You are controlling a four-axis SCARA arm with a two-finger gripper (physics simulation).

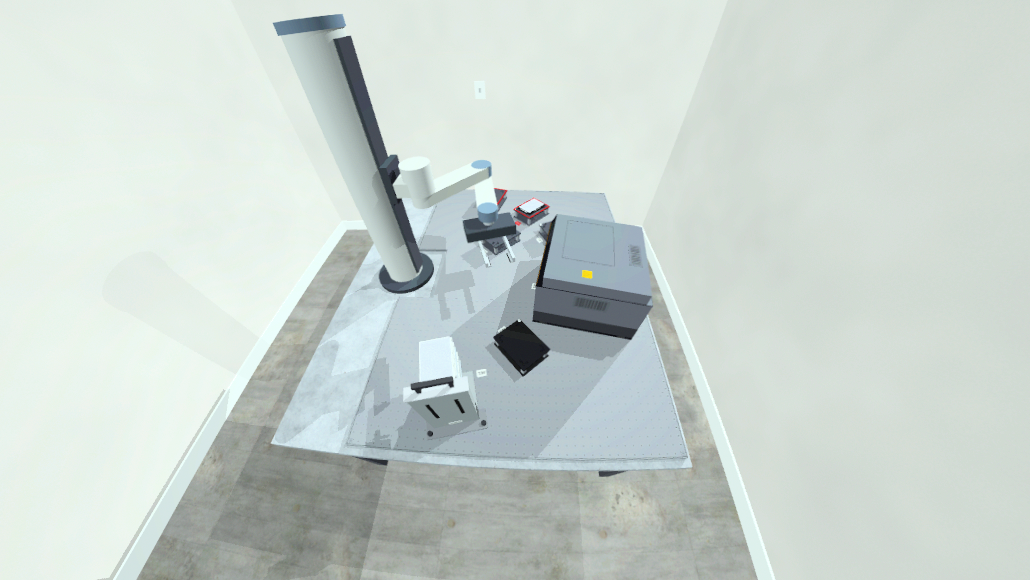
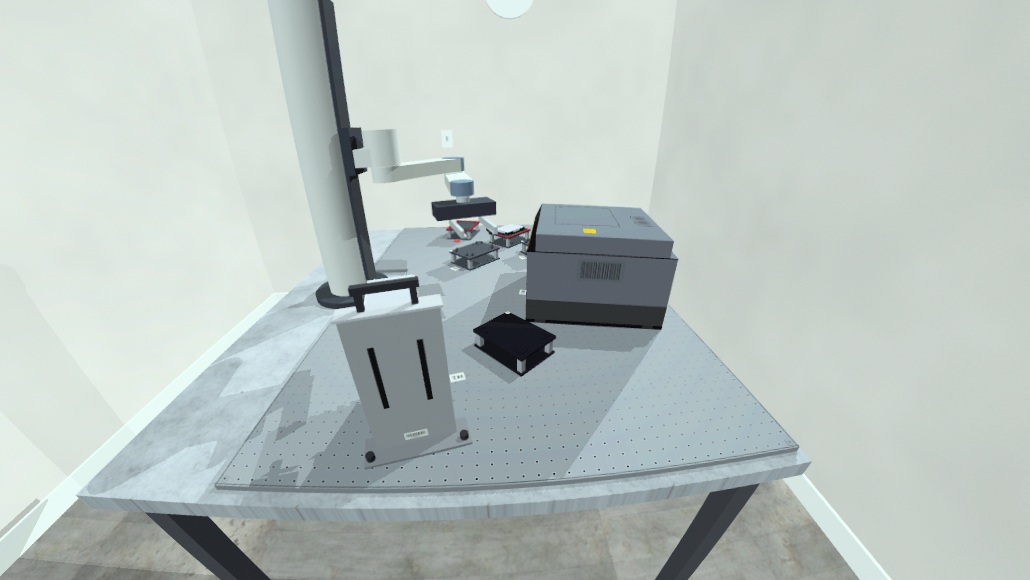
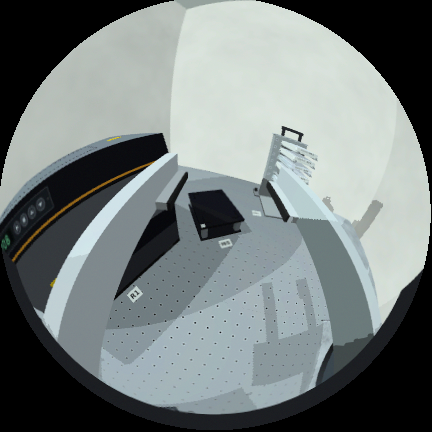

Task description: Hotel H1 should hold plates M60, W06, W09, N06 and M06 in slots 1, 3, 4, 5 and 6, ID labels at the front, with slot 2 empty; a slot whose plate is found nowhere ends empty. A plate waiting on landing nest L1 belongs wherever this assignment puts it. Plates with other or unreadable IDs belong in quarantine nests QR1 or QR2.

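Where they show: gripper, fingertip midpoint: [image 1: 500, 262] [image 2: 479, 232] [image 3: 229, 168]; arm's base, origin of the base link: [image 1: 407, 272].
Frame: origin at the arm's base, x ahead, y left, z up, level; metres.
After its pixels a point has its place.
Note:
Hotel H1 [image 1: 455, 404] {x 0.372, y -0.631, z 0.195 m} [image 2: 400, 374] {x 0.343, y -0.639, z 0.175 m} [image 3: 273, 157] {x 0.391, y -0.595, z 0.192 m} stands at the near left of the board. Several white plates [image 1: 436, 356] {x 0.320, y -0.536, z 0.267 m} [image 3: 299, 161] {x 0.321, y -0.480, z 0.228 m} are stacked in its slots; their IDs and exact slots cannot be read. A white plate [image 1: 533, 206] {x 0.582, y 0.441, z 0.077 m} [image 2: 511, 229] {x 0.580, y 0.427, z 0.077 m} lies on the red-rimmed quarantine nest at the back. The other red-rimmed nest [image 1: 501, 194] {x 0.399, y 0.584, z 0.063 m} [image 2: 462, 226] {x 0.347, y 0.546, z 0.063 m} is partly hidden by the arm. Nest L1 [image 1: 545, 232] {x 0.640, y 0.240, z 0.060 m} [image 2: 525, 247] {x 0.631, y 0.289, z 0.038 m} is mostly hidden behind the grey device. My gripper [image 1: 499, 260] {x 0.457, y -0.178, z 0.250 m} [image 2: 482, 233] {x 0.457, y -0.178, z 0.250 m} [image 3: 229, 168] {x 0.457, y -0.178, z 0.250 m} is shut with nothing between its fingers, above the board.
A large grey device [image 1: 594, 248] {x 0.780, y -0.111, z 0.267 m} [image 2: 601, 270] {x 0.762, y -0.289, z 0.180 m} [image 3: 115, 162] {x 0.602, y -0.164, z 0.243 m} stands at the right, with label R1 [image 3: 134, 294] {x 0.584, y -0.072, z 0.013 m} before it. A black raised nest [image 1: 521, 347] {x 0.535, y -0.392, z 0.063 m} [image 2: 513, 335] {x 0.532, y -0.387, z 0.063 m} [image 3: 216, 207] {x 0.519, y -0.365, z 0.063 m} stands between it and the hotel. A dark nest [image 1: 502, 242] {x 0.434, y 0.151, z 0.063 m} [image 2: 474, 252] {x 0.420, y 0.177, z 0.063 m} stands farther back. The arm's column [image 1: 345, 151] {x 0.008, y -0.075, z 0.591 m} [image 2: 309, 144] {x -0.003, y -0.075, z 0.488 m} rises at left.

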